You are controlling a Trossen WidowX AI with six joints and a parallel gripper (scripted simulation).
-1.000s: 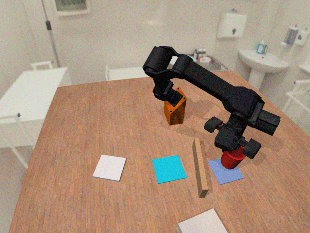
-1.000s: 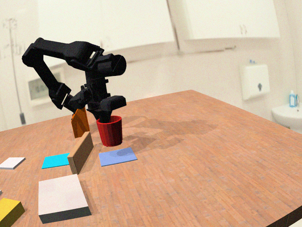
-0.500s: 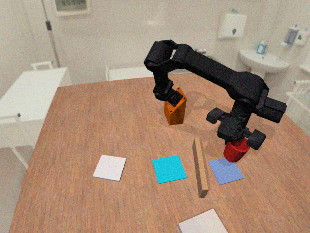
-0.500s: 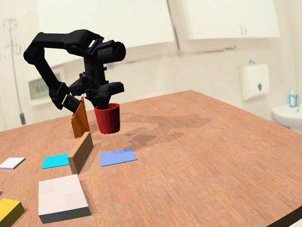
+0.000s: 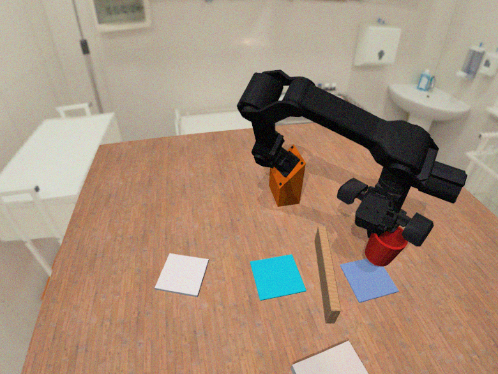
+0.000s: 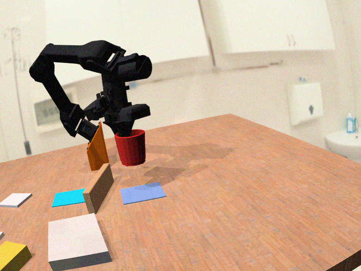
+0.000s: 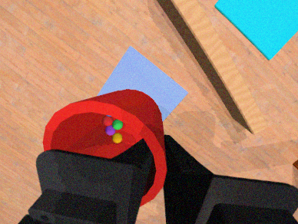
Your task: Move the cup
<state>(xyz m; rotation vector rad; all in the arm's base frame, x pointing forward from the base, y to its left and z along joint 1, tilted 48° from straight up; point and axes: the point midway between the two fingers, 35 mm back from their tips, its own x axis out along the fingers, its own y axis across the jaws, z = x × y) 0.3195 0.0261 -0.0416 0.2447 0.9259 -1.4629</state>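
Right now the cyan pad is 19 cm to the right of my gripper tip, 13 cm below it and 5 cm behind it. From my gripper tip the other things lie so: white box 24 cm ahead, 19 cm to the right, 10 cm below; then wooden bar 10 cm below, 9 cm to the right, 1 cm behind; then red cup 3 cm ahead, 1 cm to the left.
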